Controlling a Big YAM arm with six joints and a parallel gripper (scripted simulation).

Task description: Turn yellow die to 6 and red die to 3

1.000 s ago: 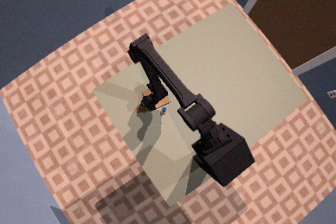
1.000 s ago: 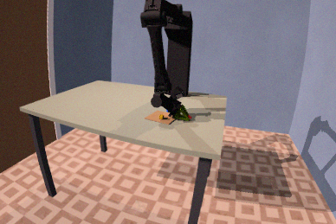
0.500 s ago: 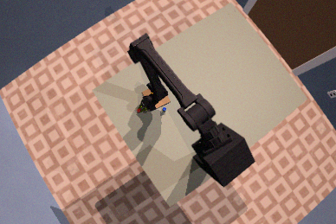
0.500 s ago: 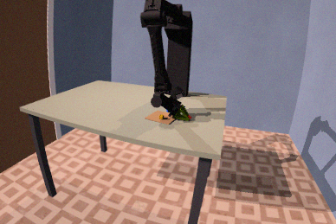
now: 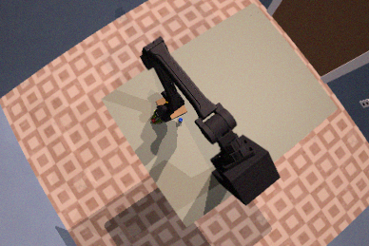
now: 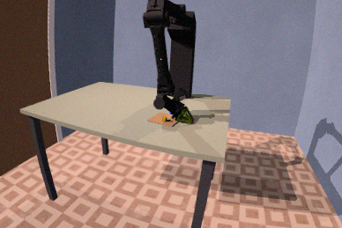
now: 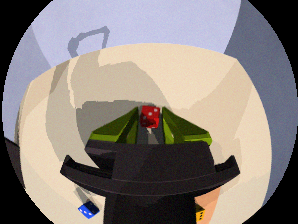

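Now: the red die right at my hand. Also, from my hand: yellow die 9 cm ahead, 11 cm to the right; blue die 3 cm behind, 15 cm to the right; orange mat 6 cm ahead, 12 cm to the right, 1 cm below.
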